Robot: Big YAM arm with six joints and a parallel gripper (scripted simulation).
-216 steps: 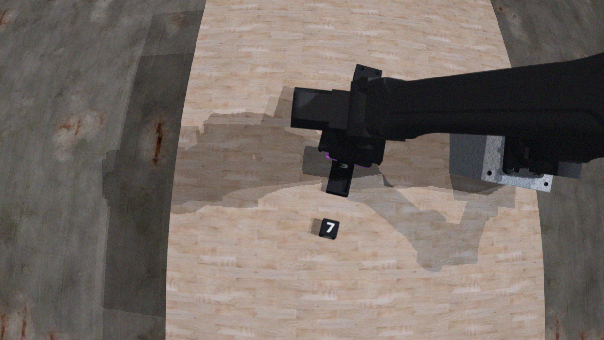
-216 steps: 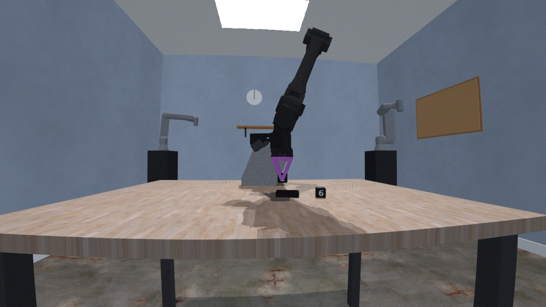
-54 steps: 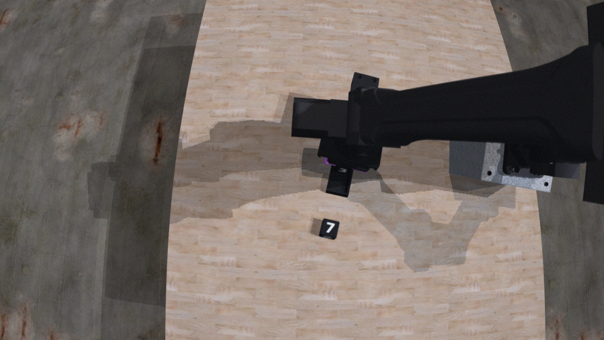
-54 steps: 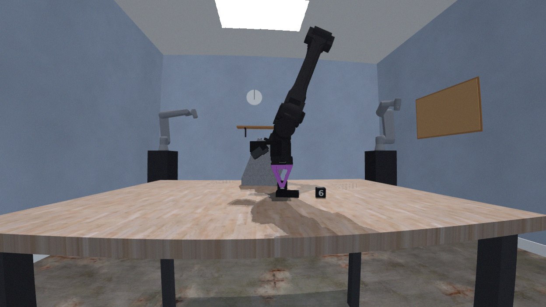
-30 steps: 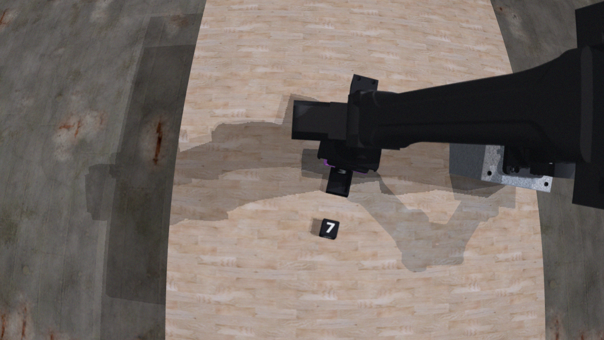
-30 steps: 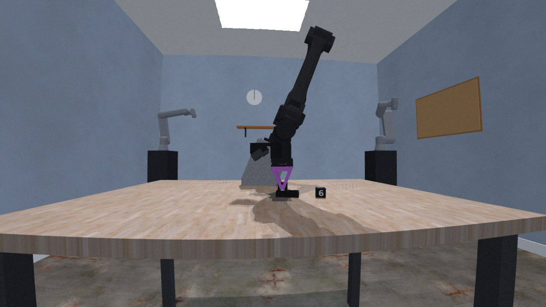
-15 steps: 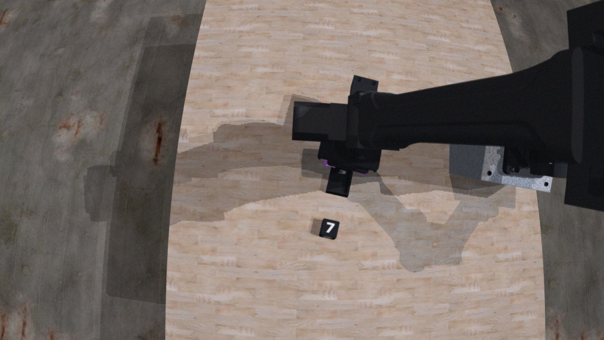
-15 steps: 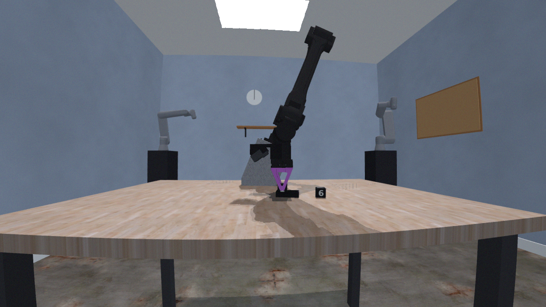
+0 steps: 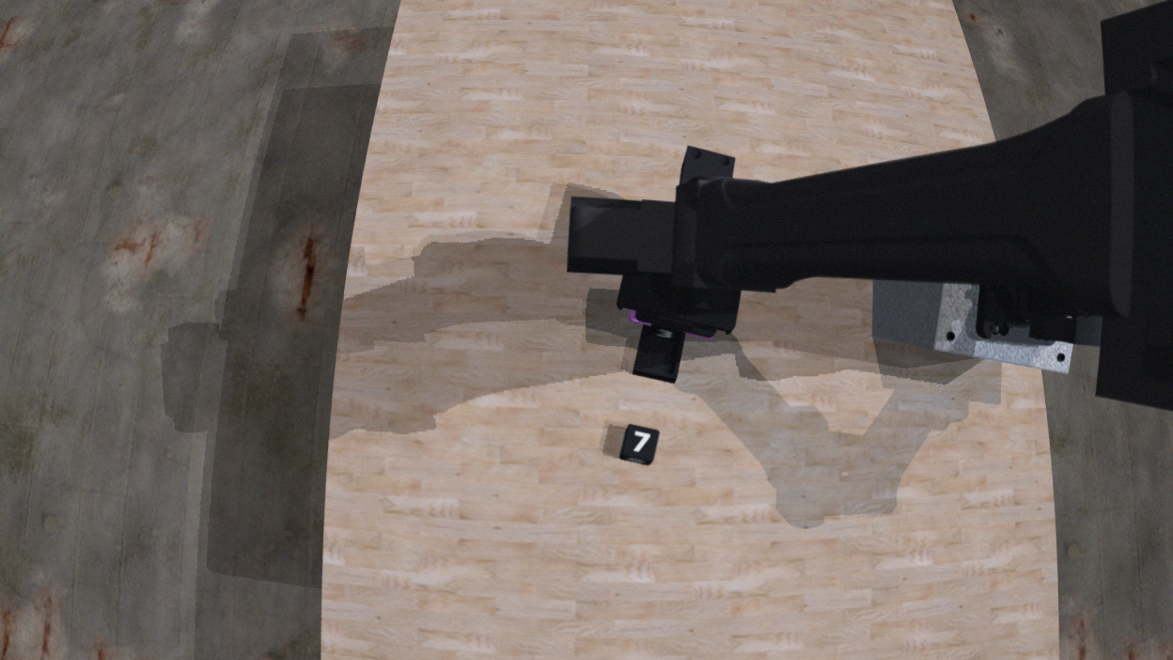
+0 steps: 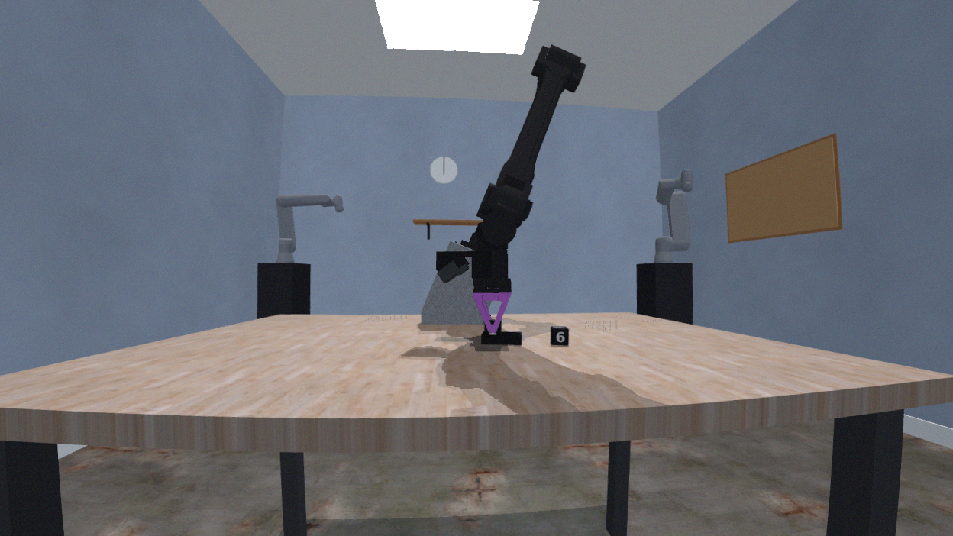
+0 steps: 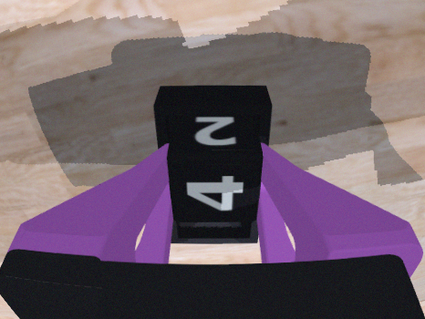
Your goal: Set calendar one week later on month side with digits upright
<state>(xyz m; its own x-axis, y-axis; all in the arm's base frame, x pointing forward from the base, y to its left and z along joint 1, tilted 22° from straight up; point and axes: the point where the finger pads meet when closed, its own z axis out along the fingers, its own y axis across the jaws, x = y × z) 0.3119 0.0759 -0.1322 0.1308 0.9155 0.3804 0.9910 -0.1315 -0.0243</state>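
My hand is 2 cm to the right of the black tray and 2 cm above it. Also, from my hand: black cube: 2 cm ahead, 12 cm to the left, 1 cm below.
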